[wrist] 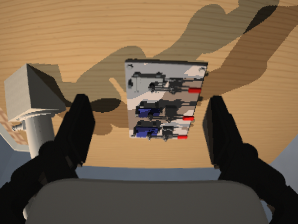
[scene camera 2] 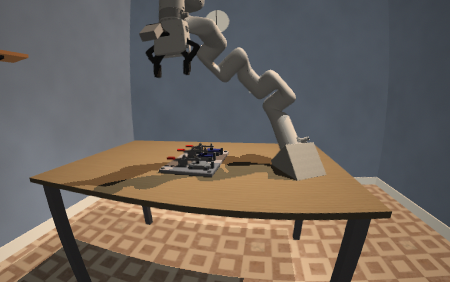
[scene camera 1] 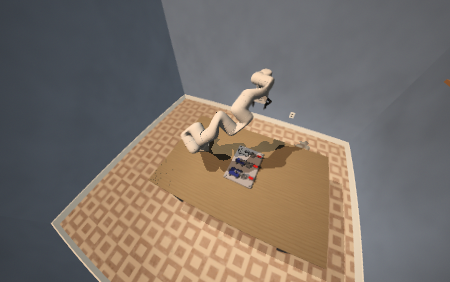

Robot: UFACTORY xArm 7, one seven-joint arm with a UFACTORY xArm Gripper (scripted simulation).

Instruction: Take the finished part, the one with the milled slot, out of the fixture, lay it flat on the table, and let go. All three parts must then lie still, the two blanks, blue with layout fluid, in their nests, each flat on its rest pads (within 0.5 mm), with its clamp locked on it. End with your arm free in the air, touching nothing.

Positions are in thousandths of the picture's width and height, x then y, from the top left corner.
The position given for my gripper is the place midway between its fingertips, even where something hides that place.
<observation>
I see my gripper (scene camera 2: 381,271) and a grey fixture plate (wrist: 622,458).
My gripper is seen too in the wrist view (wrist: 498,484).
</observation>
